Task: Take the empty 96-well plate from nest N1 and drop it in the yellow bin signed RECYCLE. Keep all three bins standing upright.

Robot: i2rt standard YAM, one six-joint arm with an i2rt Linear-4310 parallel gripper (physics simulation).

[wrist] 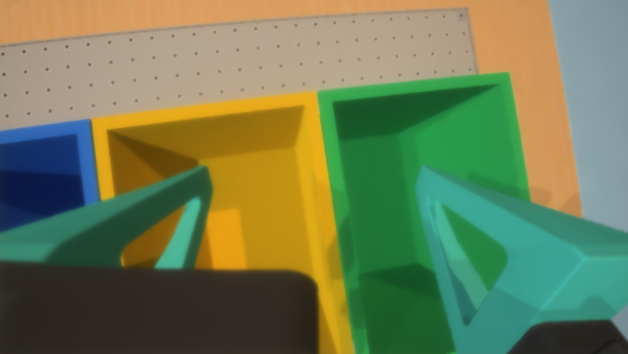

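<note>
The yellow bin stands upright in the middle left of the wrist view, and the part of its floor that shows holds no plate. My gripper is open, with its two teal fingers wide apart and nothing between them. It is above the bins, the left fingertip over the yellow bin and the right one over the green bin. The green bin and the blue bin stand upright on either side of the yellow one. The 96-well plate, nest N1 and the RECYCLE sign do not show. The gripper's dark body hides the lower left.
A grey perforated board lies behind the bins on the wooden table. The table's right edge runs down beyond the green bin, with a blue-grey surface past it.
</note>
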